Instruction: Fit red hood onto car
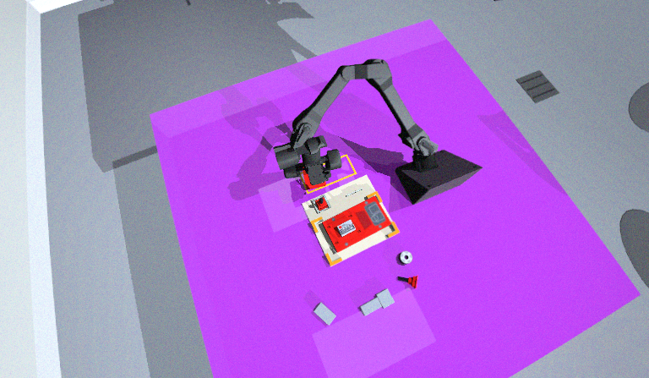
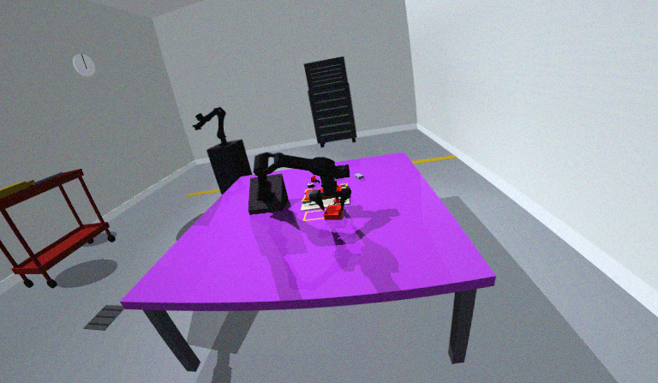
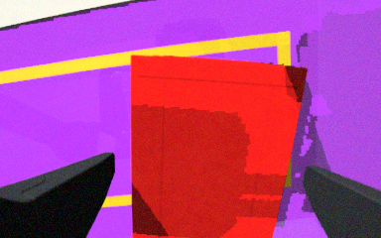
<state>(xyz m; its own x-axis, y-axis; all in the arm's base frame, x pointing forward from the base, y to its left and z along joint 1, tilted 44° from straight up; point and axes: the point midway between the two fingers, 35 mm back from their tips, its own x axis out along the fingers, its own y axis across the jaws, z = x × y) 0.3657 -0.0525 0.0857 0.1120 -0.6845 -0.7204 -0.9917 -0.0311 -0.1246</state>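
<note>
My gripper tip is 10 mm above the red hood. Also, from my gripper tip: cream jig (70 mm behind, 200 mm to the left, 10 mm below).
</note>
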